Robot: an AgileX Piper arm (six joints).
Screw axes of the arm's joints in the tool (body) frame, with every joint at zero. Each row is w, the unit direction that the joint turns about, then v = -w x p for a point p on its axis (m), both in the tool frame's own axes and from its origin. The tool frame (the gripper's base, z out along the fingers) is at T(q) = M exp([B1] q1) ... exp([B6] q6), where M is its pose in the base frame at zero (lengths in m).
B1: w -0.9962 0 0.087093 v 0 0.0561 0
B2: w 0 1 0 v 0.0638 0 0.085
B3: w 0 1 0 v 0.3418 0 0.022
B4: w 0 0 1 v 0 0 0
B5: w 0 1 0 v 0.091 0 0
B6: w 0 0 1 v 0 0 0
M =
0.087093 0 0.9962 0.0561
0 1 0 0
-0.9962 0 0.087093 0.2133
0 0 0 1
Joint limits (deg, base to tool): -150..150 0..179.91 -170..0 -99.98..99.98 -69.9..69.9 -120..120
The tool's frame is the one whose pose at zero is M.
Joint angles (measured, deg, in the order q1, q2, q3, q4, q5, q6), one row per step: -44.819 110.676 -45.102 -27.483 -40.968 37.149; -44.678 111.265 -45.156 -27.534 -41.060 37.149; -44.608 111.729 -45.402 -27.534 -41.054 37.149; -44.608 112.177 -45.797 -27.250 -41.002 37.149; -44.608 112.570 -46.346 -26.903 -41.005 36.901; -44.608 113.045 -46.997 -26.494 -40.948 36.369; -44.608 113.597 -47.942 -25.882 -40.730 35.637; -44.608 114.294 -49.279 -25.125 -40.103 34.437; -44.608 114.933 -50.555 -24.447 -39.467 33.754; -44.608 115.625 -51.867 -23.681 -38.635 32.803; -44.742 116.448 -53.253 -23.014 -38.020 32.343; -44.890 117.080 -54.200 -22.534 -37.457 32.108; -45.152 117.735 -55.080 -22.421 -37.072 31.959; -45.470 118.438 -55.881 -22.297 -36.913 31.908; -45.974 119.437 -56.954 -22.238 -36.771 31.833
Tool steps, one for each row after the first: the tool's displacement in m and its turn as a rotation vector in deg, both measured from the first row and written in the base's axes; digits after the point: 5 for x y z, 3 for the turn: 0.00087 0.00052 -0.00335 0.328 0.313 0.206; 0.00192 0.00009 -0.00533 0.483 0.474 0.275; 0.00300 -0.00139 -0.00664 0.636 0.462 0.015; 0.00456 -0.00337 -0.00694 0.438 0.330 -0.194; 0.00635 -0.00572 -0.00746 0.033 0.333 -0.365; 0.00884 -0.00913 -0.00753 -0.560 0.342 -0.673; 0.01214 -0.01384 -0.00759 -1.505 0.695 -1.019; 0.01525 -0.01824 -0.00754 -2.027 0.872 -1.487; 0.01828 -0.02280 -0.00798 -2.634 1.322 -1.963; 0.02106 -0.02811 -0.00873 -2.899 1.444 -2.623; 0.02256 -0.03203 -0.00995 -2.892 1.664 -3.200; 0.02357 -0.03602 -0.01144 -2.965 1.879 -3.576; 0.02418 -0.04007 -0.01329 -2.954 1.939 -4.011; 0.02463 -0.04581 -0.01615 -2.975 2.038 -4.563
